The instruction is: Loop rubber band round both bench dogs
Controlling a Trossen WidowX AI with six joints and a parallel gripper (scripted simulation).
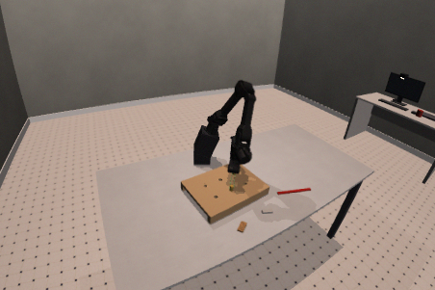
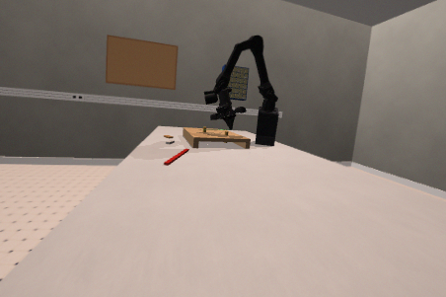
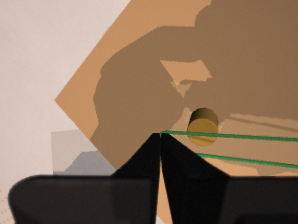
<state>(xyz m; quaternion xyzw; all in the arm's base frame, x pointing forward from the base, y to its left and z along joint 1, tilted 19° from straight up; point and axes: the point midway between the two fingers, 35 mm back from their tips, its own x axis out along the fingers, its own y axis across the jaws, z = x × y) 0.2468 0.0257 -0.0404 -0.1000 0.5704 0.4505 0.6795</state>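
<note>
Now: hand 60 mm short of the wooden board, 100 mm to the left of it and 80 mm above it. Round my hand: domino tile 300 mm ahead, 180 mm to the right, 110 mm below; red stick 280 mm ahead, 230 mm to the left, 110 mm below; small white piece 300 mm ahead, 10 mm to the right, 110 mm below.
</note>
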